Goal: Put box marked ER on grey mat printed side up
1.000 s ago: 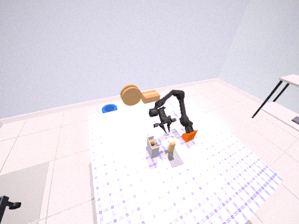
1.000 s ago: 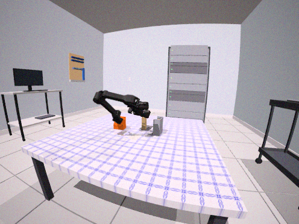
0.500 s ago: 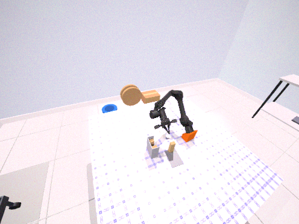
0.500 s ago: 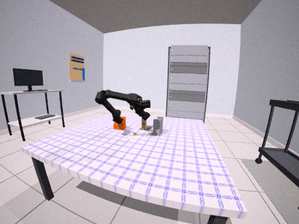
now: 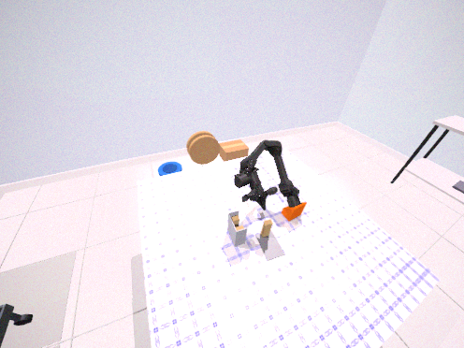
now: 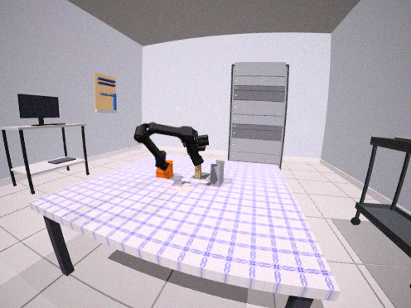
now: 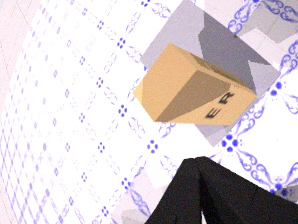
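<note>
Now: the tan box marked ER 90 mm below my gripper tip and 50 mm to the left of it. The rest, counted from my gripper tip: grey mat (150 mm below, 110 mm to the left, 10 mm ahead).
</note>
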